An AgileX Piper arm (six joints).
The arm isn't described. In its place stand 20 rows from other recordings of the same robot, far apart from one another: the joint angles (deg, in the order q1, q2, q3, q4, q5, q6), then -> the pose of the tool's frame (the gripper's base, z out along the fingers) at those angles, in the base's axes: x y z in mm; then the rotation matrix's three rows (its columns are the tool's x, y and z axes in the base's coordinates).
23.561 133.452 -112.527 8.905 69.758 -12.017 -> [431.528 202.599 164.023], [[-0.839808 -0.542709 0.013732], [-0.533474 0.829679 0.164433], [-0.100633 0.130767 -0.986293]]
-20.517 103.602 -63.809 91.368 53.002 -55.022 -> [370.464 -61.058 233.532], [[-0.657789 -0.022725 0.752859], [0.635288 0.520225 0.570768], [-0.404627 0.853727 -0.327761]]
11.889 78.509 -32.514 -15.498 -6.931 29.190 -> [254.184 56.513 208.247], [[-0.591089 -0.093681 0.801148], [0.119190 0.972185 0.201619], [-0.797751 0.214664 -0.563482]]
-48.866 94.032 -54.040 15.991 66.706 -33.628 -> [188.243 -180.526 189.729], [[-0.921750 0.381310 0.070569], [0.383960 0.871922 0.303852], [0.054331 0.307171 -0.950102]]
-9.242 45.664 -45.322 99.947 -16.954 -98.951 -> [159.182 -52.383 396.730], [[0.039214 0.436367 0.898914], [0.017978 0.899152 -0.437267], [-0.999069 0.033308 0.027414]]
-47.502 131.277 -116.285 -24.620 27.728 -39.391 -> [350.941 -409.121 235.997], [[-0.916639 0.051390 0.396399], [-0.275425 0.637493 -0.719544], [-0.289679 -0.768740 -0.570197]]
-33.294 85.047 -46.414 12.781 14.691 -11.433 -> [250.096 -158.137 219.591], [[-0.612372 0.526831 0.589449], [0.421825 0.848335 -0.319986], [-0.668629 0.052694 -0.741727]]
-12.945 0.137 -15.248 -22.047 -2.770 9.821 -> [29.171 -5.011 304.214], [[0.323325 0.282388 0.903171], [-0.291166 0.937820 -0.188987], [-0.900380 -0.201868 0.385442]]
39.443 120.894 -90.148 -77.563 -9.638 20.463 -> [373.411 326.458 220.352], [[0.453042 -0.664783 0.593983], [-0.697804 0.150224 0.700359], [-0.554818 -0.731776 -0.395830]]
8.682 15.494 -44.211 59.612 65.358 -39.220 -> [-21.309 68.923 379.372], [[-0.183891 -0.859576 0.476773], [-0.069766 0.495235 0.865953], [-0.980468 0.125978 -0.151039]]
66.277 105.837 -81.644 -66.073 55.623 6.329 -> [222.475 335.618 276.794], [[0.073579 -0.503399 0.860916], [-0.996471 -0.002154 0.083906], [-0.040384 -0.864052 -0.501781]]
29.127 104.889 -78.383 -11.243 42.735 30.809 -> [347.596 179.901 233.654], [[-0.888489 -0.098720 0.448153], [-0.060807 0.993302 0.098253], [-0.454851 0.060046 -0.888541]]
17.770 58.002 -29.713 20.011 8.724 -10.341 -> [188.637 65.416 256.517], [[-0.547771 -0.260471 0.795048], [-0.003255 0.950957 0.309307], [-0.836622 0.166842 -0.521754]]
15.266 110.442 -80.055 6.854 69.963 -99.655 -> [347.064 105.300 196.422], [[0.371777 -0.920951 -0.116753], [-0.920230 -0.382179 0.084352], [-0.122304 0.076079 -0.989572]]
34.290 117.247 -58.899 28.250 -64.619 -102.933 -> [362.584 200.144 180.265], [[0.159776 0.119770 0.979861], [-0.985161 0.082375 0.150572], [-0.062682 -0.989378 0.131154]]
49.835 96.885 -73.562 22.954 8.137 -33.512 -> [253.462 308.092 301.177], [[-0.127537 -0.833565 0.537497], [-0.440265 0.533185 0.722413], [-0.888764 -0.144507 -0.434990]]
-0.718 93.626 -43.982 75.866 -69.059 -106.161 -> [286.911 -86.019 233.731], [[-0.826495 0.392896 0.403161], [-0.320677 0.260020 -0.910799], [-0.462680 -0.882056 -0.088913]]
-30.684 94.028 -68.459 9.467 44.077 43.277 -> [297.804 -164.603 253.032], [[-0.140637 0.892068 0.429459], [0.969757 0.211517 -0.121789], [-0.199482 0.399343 -0.894836]]
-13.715 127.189 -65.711 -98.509 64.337 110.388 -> [359.778 -171.306 101.565], [[-0.597975 0.791066 0.128996], [0.156762 0.273262 -0.949080], [-0.786035 -0.547305 -0.287413]]
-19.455 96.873 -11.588 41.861 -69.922 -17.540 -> [173.462 -121.763 135.248], [[-0.273049 0.824299 0.495960], [0.090076 0.535193 -0.839914], [-0.957774 -0.184663 -0.220383]]
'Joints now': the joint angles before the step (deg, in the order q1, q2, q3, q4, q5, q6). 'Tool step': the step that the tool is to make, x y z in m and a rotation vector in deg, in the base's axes. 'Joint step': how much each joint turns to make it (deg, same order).
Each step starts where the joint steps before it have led.
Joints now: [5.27, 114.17, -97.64, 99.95, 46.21, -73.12]
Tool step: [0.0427, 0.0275, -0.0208, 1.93, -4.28, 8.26]
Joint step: [1.88, 14.01, -17.77, -0.01, 6.55, 0.58]
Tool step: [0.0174, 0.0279, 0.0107, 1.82, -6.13, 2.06]
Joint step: [2.82, 7.98, -15.66, 0.00, -0.92, 1.53]
